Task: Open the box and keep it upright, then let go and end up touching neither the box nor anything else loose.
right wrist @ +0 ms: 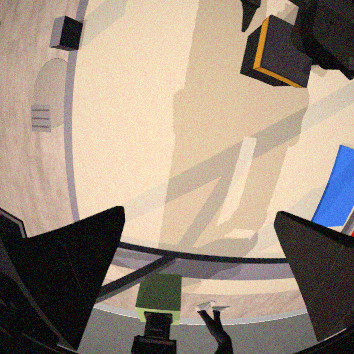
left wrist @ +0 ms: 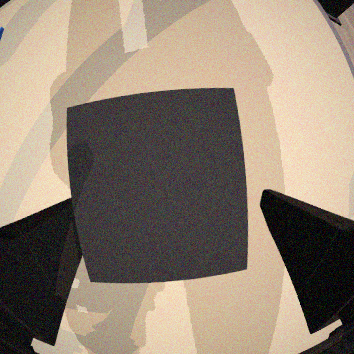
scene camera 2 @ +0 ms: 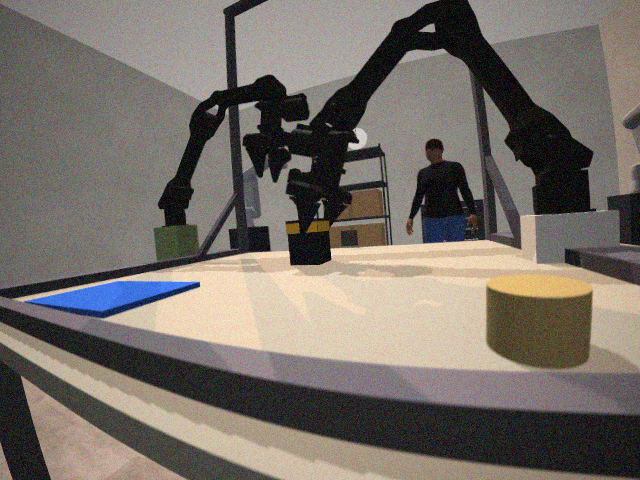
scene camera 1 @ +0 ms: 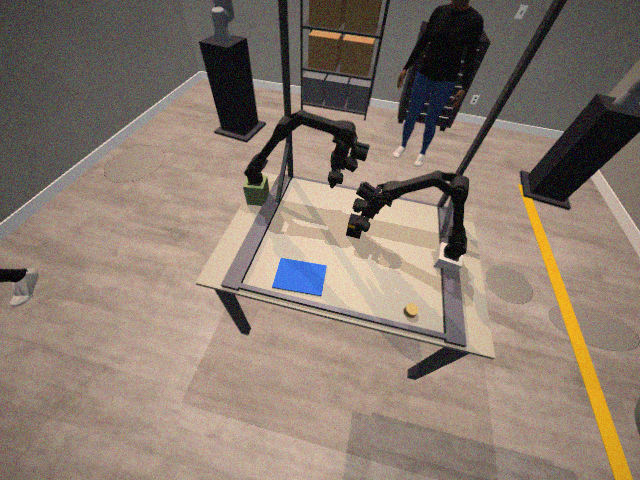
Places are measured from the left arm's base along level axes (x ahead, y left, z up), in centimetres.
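Pixels of known places: left gripper, fingertip midpoint: (right wrist: 274, 45) (left wrist: 181, 198) (scene camera 2: 314, 232); right gripper, fingertip midpoint: (right wrist: 203, 217) (scene camera 2: 268, 180); left arm's base, link origin: (scene camera 2: 562, 213) (scene camera 1: 451, 253); right arm's base, link origin: (right wrist: 158, 316) (scene camera 1: 255, 181).
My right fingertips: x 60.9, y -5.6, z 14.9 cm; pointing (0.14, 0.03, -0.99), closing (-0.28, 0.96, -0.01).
Note:
For each thing: its top centre in the pictures, then the offset to it from my right fingertips.
- flat blue panel, top centre: (scene camera 2: 112, 291) (right wrist: 344, 191) (scene camera 1: 300, 275) dx -2.1, dy +40.1, dz -20.8 cm
- yellow cylinder, top centre: (scene camera 2: 535, 284) (scene camera 1: 412, 308) dx -49.7, dy +37.1, dz -18.1 cm
The box (scene camera 1: 354, 230) (scene camera 2: 310, 250) (left wrist: 160, 185) (right wrist: 284, 50) is black with a yellow-orange band just under its dark top. It stands upright on the table, and its lid looks closed. My left gripper (scene camera 2: 317, 225) (left wrist: 181, 198) is open and points down over the box, with its fingers on either side of the lid. In the left wrist view one finger meets the box's left edge and a gap shows at the right; contact is unclear. My right gripper (scene camera 1: 335, 181) (scene camera 2: 267, 177) (right wrist: 203, 217) is open and empty, high above the table and apart from the box.
A flat blue panel (scene camera 1: 299, 277) (scene camera 2: 118, 297) (right wrist: 334, 195) lies at the left of the table in both scene views. A yellow cylinder (scene camera 1: 410, 310) (scene camera 2: 538, 328) stands near the front right. A raised grey frame (scene camera 1: 454, 310) borders the table. The two arms reach close together over the back.

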